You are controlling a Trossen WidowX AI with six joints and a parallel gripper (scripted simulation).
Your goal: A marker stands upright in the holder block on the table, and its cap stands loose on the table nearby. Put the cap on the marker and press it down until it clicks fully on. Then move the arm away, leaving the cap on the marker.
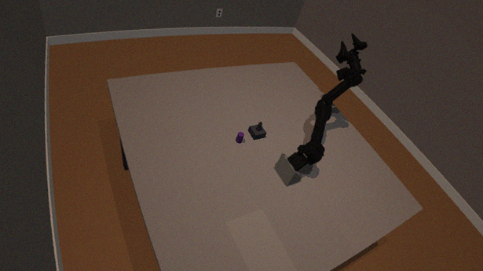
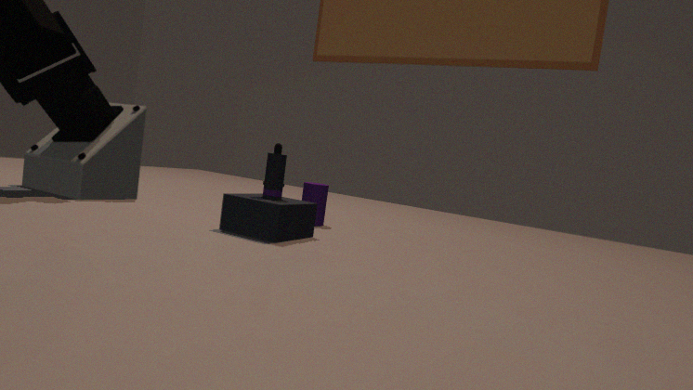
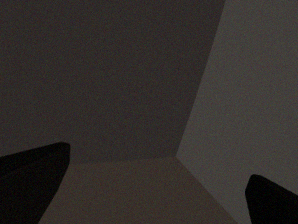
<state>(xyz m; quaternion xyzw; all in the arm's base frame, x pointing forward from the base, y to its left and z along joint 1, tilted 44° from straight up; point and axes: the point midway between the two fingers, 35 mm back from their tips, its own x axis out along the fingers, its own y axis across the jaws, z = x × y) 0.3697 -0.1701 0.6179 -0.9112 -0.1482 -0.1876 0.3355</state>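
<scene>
Now: gripper tip 650 mm to the right of the purple cap, 440 mm above it and 90 mm past it. Round my gripper tip: dark holder block: 540 mm to the left, 450 mm below, 90 mm behind.
</scene>
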